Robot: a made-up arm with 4 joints.
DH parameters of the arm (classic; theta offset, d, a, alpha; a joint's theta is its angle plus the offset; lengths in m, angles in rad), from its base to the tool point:
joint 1: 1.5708 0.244 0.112 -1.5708
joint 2: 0 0.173 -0.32 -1.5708
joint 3: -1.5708 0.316 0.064 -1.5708
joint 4: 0 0.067 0.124 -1.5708
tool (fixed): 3.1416 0.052 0 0
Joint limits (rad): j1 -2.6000..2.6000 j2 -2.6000..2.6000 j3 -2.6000..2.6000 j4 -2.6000..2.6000
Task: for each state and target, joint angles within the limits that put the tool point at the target. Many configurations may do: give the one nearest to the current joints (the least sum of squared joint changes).
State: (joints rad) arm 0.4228 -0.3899 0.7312 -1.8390
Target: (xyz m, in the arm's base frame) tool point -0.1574 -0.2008 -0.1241
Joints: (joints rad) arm 0.1909 0.2726 0.9823 -1.4048
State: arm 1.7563 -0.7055 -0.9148 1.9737
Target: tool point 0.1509 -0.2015 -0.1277
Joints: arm 2.1668 -0.7651 -1.2694 1.2870
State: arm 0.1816 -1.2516 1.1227 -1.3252
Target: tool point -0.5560 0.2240 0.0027
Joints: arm 0.6992 -1.5121 0.2996 -1.4191
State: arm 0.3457 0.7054 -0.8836 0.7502
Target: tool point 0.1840 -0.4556 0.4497
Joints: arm 1.0439 0.8984 -1.2143 0.0069
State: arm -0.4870 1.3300 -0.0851 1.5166
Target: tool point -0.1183 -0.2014 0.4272
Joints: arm 0.3242 1.2729 -0.1029 1.7006
